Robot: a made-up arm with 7 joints. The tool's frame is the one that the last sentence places.
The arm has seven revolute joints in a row. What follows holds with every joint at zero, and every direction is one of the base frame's. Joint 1 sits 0.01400 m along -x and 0.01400 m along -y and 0.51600 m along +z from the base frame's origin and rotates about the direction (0, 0.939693, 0.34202), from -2.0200 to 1.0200 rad. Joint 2 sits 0.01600 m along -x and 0.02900 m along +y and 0.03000 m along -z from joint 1 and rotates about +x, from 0.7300 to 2.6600 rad. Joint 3 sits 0.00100 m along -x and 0.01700 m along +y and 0.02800 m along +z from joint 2 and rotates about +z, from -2.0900 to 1.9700 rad. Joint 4 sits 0.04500 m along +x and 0.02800 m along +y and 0.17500 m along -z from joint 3 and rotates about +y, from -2.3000 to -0.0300 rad. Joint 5 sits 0.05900 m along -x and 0.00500 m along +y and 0.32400 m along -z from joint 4 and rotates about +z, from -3.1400 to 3.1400 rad. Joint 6 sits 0.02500 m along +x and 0.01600 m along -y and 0.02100 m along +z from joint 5 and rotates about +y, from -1.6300 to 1.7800 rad. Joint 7 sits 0.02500 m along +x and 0.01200 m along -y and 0.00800 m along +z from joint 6 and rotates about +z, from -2.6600 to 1.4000 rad. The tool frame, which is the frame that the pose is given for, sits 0.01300 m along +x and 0.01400 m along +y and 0.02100 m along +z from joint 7; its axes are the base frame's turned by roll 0.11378, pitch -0.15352 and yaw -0.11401 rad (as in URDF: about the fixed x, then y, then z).
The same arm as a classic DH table. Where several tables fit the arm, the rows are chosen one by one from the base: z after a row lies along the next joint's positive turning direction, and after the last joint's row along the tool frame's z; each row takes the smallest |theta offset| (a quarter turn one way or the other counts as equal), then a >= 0, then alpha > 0; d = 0 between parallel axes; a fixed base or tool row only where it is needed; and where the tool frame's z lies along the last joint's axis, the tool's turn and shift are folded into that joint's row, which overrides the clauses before.
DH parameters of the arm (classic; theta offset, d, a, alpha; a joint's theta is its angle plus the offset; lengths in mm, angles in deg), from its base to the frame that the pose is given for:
base (fixed): 0 521.1 -14 -70
joint 1: 90 2.1 38.1 90
joint 2: 70 -17 17 -90
joint 3: -90 -147 45 -90
joint 4: 0 33 -59 90
joint 5: 0 -303 25 -90
joint 6: 0 -28 25 90
joint 7: -59.76 123.6 -5.5 10.93
tool (fixed): 53.73 -96.4 0 0
Joint limits (deg, base to tool): -115.74..58.44 41.83..152.41 -119.75..112.87 -131.78..-1.72 -179.91..179.91 -93.39..101.99 -152.41..80.21

